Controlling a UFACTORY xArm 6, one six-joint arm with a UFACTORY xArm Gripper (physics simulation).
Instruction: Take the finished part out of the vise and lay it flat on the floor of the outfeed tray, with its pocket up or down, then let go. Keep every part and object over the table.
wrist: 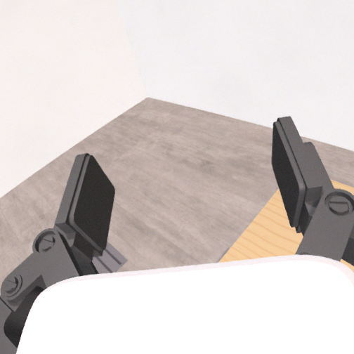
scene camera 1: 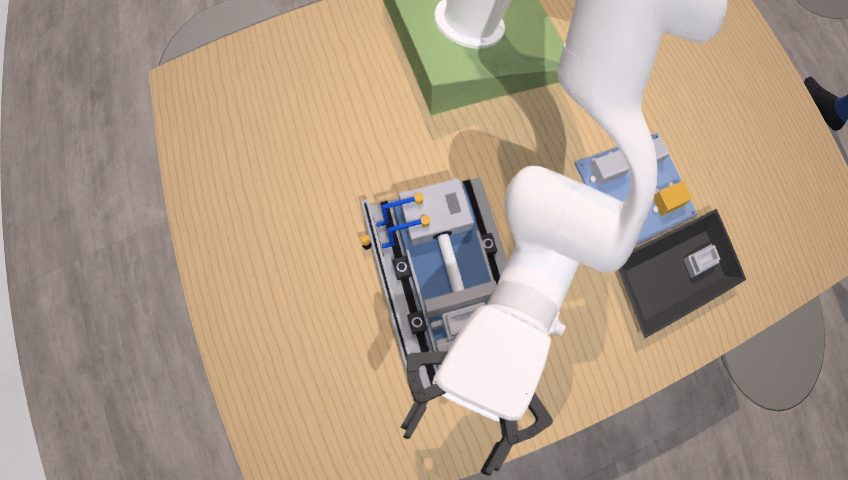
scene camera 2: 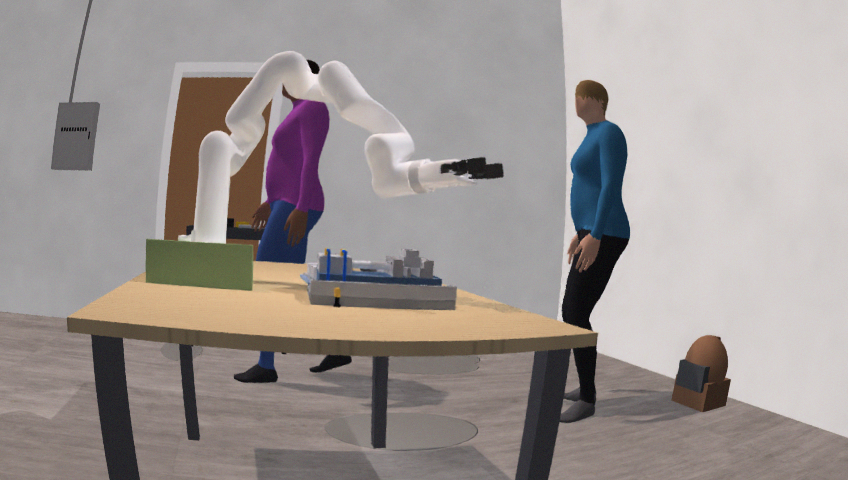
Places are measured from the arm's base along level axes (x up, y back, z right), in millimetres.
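Pixels of known places: gripper, fingertip midpoint: (scene camera 1: 445, 457) (scene camera 2: 494, 167); arm's base, link origin: (scene camera 1: 468, 22) (scene camera 2: 208, 250).
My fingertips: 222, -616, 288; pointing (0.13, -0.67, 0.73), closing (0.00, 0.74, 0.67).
Observation:
Ahead of a thing's pixels: the offset from my fingertips to its top centre, as dx, dy, dz. "spot": to the spot under its first point. Level surfaces: height alone.
The finished part {-186, +147, -92} (scene camera 1: 461, 321) (scene camera 2: 411, 258) is light grey and sits between the jaws of the vise {-202, +216, -96} (scene camera 1: 440, 304) (scene camera 2: 380, 278); the arm's wrist hides some of it in scene camera 1. The dark outfeed tray {spot: -272, +33, -367} (scene camera 1: 645, 325) stands to the right of the vise in scene camera 1. A grey part {-254, +88, -523} (scene camera 1: 703, 260) lies inside it, near its right end. My gripper (scene camera 1: 450, 447) (scene camera 2: 493, 166) (wrist: 183, 156) is open and empty. It is high above the table, beyond the vise, and points roughly level towards the room. The part and tray do not show in the wrist view.
The vise stands on a grey slotted base (scene camera 1: 484, 202) (scene camera 2: 386, 294) with blue clamps {spot: -191, +296, -58} (scene camera 1: 404, 226) (scene camera 2: 343, 265) and black fittings. A blue board {dx -293} (scene camera 1: 660, 228) with grey blocks and a yellow block {-257, +210, -514} (scene camera 1: 672, 198) adjoins the tray. The arm stands on a green block (scene camera 1: 476, 89) (scene camera 2: 199, 264).

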